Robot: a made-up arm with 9 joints. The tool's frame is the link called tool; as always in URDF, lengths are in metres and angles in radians. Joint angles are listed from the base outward. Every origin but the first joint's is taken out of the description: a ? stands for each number. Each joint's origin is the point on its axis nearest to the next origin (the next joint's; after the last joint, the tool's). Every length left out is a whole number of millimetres.
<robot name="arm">
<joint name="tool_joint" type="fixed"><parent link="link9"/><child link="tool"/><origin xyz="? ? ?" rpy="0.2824 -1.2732 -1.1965"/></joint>
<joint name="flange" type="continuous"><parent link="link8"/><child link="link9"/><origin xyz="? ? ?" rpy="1.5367 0 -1.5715"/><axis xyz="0 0 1"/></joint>
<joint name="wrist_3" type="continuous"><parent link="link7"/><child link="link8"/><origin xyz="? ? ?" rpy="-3.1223 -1.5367 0"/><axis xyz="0 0 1"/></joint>
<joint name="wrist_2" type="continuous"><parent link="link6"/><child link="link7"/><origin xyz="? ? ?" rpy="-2.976 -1.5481 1.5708"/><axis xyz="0 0 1"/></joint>
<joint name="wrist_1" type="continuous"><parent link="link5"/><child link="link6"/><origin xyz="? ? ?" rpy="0.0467 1.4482 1.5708"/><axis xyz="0 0 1"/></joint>
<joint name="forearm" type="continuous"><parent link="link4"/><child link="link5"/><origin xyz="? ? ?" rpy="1.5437 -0.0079 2.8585"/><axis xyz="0 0 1"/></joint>
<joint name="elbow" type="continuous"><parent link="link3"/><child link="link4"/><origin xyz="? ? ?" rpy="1.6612 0.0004 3.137"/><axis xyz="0 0 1"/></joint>
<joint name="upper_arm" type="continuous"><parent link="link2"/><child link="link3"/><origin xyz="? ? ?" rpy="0.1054 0.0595 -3.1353"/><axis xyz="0 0 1"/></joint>
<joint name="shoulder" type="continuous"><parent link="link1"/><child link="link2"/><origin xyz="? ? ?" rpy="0.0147 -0.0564 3.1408"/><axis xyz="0 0 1"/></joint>
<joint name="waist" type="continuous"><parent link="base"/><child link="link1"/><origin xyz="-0.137 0.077 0.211" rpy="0 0 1.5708"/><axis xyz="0 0 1"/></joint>
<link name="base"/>
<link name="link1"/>
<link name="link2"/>
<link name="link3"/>
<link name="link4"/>
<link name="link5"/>
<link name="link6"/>
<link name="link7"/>
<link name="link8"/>
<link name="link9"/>
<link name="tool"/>
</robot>
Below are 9 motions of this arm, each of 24 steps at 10 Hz.
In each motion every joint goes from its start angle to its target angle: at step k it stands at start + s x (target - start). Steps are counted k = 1, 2, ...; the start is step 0. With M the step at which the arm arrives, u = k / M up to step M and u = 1 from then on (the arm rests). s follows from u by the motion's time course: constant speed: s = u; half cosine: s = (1 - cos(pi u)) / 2; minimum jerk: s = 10 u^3 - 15 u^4 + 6 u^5.
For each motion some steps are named. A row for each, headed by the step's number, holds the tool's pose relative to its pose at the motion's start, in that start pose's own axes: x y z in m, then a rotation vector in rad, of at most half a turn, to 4 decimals.
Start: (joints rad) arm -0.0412 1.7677 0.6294 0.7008 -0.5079 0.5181 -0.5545 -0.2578 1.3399
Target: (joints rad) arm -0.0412 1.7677 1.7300 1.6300 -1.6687 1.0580 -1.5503 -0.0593 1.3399
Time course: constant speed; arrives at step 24
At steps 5, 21, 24:
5: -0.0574 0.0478 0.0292 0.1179 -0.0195 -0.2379
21: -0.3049 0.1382 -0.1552 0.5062 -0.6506 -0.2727
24: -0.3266 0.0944 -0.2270 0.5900 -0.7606 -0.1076

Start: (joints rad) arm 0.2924 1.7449 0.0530 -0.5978 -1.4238 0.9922 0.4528 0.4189 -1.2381
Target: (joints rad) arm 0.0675 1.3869 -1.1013 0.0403 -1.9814 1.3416 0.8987 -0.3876 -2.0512
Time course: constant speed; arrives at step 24
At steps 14, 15, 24:
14: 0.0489 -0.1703 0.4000 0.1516 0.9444 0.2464
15: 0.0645 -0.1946 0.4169 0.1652 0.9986 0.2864
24: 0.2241 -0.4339 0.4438 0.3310 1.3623 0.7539

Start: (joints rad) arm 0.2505 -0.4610 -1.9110 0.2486 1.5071 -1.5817 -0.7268 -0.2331 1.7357
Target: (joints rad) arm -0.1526 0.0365 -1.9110 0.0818 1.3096 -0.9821 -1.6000 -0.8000 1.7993
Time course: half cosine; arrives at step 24
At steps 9, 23, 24:
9: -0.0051 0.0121 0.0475 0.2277 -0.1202 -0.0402
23: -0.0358 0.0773 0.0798 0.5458 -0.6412 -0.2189
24: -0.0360 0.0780 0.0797 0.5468 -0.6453 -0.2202

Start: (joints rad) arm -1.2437 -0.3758 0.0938 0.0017 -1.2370 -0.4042 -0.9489 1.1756 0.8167
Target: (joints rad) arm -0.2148 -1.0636 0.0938 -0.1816 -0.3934 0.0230 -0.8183 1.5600 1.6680
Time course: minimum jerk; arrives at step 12
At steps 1, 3, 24:
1: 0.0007 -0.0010 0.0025 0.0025 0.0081 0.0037
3: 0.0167 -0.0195 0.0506 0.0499 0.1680 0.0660
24: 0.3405 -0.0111 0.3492 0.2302 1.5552 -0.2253

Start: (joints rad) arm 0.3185 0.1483 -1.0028 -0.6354 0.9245 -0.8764 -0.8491 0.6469 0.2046
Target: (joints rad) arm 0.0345 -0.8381 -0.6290 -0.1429 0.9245 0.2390 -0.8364 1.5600 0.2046
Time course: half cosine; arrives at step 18
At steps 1, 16, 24:
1: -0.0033 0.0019 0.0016 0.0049 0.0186 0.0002
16: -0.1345 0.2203 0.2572 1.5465 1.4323 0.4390
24: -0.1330 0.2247 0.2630 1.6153 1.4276 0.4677

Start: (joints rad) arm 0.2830 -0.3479 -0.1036 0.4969 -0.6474 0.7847 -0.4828 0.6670 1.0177
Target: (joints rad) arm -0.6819 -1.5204 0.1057 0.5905 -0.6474 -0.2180 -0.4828 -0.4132 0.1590
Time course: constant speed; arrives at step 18
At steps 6, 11, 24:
6: 0.1422 0.0018 -0.2492 0.3198 -0.6953 0.1305
11: 0.2625 0.1684 -0.3846 0.7669 -1.1450 -0.1913
24: 0.3486 0.4709 -0.3282 1.4550 -1.1321 -1.1598

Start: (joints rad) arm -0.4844 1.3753 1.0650 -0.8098 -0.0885 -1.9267 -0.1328 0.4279 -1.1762
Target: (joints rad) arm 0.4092 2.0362 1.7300 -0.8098 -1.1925 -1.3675 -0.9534 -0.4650 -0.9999
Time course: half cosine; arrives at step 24
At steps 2, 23, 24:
2: -0.0098 -0.0061 0.0022 0.0145 0.0302 0.0145
23: 0.0014 -0.6127 0.1105 0.0865 2.0314 1.1650
24: 0.0038 -0.6142 0.1090 0.0814 2.0390 1.1722

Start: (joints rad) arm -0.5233 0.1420 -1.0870 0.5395 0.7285 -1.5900 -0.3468 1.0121 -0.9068
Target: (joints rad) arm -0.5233 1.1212 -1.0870 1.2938 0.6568 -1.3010 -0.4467 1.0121 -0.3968
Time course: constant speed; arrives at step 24
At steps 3, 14, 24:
3: -0.0227 -0.0033 0.0084 0.1261 -0.0818 0.1573
14: -0.0807 -0.0699 -0.0215 0.4479 -0.3101 0.8252
24: -0.0456 -0.1682 -0.0968 0.4996 -0.3644 1.5072

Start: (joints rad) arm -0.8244 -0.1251 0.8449 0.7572 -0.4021 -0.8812 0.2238 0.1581 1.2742
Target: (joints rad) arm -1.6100 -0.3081 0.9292 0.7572 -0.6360 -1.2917 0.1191 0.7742 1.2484
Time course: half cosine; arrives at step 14
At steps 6, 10, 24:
6: -0.0673 0.0798 -0.0357 0.1003 0.0254 -0.4582
10: -0.1068 0.1789 -0.0650 0.2318 0.0453 -0.9320
24: -0.1143 0.2243 -0.0744 0.2961 0.0505 -1.1351

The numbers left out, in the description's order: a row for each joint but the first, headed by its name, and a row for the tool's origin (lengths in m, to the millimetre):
tool: -0.007 0.097 0
flange: 0.017 0.007 0
wrist_3: -0.02 -0.134 0
wrist_2: 0.131 0.243 0
wrist_1: 0.045 -0.312 0
forearm: -0.049 -0.036 0
elbow: -0.042 0.038 0
upper_arm: 0.018 -0.014 0
shoulder: 0.01 -0.047 0

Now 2 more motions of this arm.
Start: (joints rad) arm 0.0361 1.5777 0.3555 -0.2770 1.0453 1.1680 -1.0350 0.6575 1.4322
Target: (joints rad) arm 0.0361 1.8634 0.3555 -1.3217 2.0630 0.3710 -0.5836 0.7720 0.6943
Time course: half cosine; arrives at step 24
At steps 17, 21, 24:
17: 0.0860 0.2002 -0.4732 -1.7040 -1.0069 -1.1298
21: 0.1523 0.1842 -0.5337 -1.8982 -1.1504 -1.4902
24: 0.1687 0.1793 -0.5450 -1.9347 -1.1789 -1.5847

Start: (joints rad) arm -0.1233 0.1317 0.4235 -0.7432 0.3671 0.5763 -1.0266 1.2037 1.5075
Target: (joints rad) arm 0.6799 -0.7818 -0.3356 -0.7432 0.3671 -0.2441 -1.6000 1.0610 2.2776
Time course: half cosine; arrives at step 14
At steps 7, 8, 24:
7: 0.0185 -0.1140 -0.0616 0.1933 -0.2509 0.5347
8: 0.0250 -0.1311 -0.0730 0.2065 -0.2857 0.6392
24: 0.0411 -0.1646 -0.1076 0.1904 -0.3447 0.9332

